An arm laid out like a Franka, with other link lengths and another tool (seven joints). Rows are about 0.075 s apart.
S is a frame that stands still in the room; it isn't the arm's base.
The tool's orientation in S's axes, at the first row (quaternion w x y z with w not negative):
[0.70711, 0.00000, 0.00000, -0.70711]
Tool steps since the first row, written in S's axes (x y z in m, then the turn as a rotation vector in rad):
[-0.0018, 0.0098, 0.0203, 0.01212, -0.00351, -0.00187]
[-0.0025, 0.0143, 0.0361, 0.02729, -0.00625, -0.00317]
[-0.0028, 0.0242, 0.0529, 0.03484, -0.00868, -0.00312]
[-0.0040, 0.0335, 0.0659, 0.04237, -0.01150, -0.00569]
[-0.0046, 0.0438, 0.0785, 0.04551, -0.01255, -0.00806]
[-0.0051, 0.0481, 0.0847, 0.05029, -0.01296, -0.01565]
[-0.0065, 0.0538, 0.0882, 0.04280, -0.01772, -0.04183]
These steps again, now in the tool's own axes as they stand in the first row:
[-0.0098, -0.0018, 0.0203, 0.00351, 0.01212, -0.00187]
[-0.0143, -0.0025, 0.0361, 0.00625, 0.02729, -0.00317]
[-0.0242, -0.0028, 0.0529, 0.00868, 0.03484, -0.00312]
[-0.0335, -0.0040, 0.0659, 0.01150, 0.04237, -0.00569]
[-0.0438, -0.0046, 0.0785, 0.01255, 0.04551, -0.00806]
[-0.0481, -0.0051, 0.0847, 0.01296, 0.05029, -0.01565]
[-0.0538, -0.0065, 0.0882, 0.01772, 0.04280, -0.04183]

